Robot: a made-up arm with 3 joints. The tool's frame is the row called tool. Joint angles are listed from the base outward. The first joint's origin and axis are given. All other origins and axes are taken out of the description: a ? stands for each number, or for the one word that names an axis. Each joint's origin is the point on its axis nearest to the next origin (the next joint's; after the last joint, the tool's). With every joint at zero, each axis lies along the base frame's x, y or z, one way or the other. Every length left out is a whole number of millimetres.
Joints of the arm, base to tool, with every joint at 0 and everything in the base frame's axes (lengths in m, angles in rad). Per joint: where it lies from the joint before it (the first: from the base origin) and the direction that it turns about. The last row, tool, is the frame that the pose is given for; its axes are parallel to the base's.
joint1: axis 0 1 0 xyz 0 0.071 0.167
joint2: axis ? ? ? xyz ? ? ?
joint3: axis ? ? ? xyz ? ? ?
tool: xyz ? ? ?
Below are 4 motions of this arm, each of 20 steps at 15 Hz.
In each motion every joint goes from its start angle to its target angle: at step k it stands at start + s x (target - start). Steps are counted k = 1, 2, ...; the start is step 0. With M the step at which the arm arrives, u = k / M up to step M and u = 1 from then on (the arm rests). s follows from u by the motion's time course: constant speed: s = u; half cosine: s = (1 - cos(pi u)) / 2; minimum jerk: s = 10 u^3 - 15 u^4 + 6 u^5.
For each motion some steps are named. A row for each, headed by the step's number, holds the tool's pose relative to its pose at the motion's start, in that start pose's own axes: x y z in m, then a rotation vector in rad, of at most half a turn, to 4 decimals.
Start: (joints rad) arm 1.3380 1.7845 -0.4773
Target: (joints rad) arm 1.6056 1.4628 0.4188
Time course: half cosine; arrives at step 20
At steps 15, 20:
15: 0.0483 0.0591 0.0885 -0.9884 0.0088 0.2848
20: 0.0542 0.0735 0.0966 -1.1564 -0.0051 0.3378

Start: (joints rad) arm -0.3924 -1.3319 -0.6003
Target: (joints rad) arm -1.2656 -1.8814 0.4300
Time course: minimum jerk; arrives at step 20
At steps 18, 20:
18: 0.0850 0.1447 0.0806 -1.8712 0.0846 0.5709
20: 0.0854 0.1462 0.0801 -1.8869 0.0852 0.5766

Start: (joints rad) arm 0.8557 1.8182 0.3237
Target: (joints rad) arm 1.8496 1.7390 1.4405
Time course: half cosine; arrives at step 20
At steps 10, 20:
10: -0.0087 0.0623 0.1004 -1.0419 -0.1185 -0.0328
20: -0.0198 0.1483 0.1208 -2.0843 -0.2164 -0.1303

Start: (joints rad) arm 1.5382 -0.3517 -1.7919
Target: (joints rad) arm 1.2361 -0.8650 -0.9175
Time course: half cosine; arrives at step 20
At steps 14, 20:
14: 0.1033 0.0474 0.0900 -0.8092 0.3870 0.2616
20: 0.1308 0.0692 0.0966 -1.0243 0.4639 0.3701

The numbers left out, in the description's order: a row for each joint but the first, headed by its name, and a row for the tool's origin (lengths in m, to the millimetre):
joint2: axis 0 0 -1, xyz -0.068 0 -0.003
joint3: axis -1 0 0, xyz -0.182 -0.123 0
tool: xyz 0 -0.064 0.052

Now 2 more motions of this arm.
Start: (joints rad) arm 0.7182 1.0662 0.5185
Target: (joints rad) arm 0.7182 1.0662 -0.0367
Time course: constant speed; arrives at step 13
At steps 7, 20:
7: 0.0000 -0.0125 -0.0212 0.2990 0.0000 0.0000
20: 0.0000 -0.0178 -0.0415 0.5552 0.0000 0.0000

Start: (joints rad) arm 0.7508 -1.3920 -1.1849
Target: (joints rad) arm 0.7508 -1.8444 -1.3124
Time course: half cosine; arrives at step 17
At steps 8, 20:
8: 0.0431 -0.0153 0.0268 0.0577 0.1924 0.0718
20: 0.1012 -0.0289 0.0475 0.1253 0.4294 0.1433

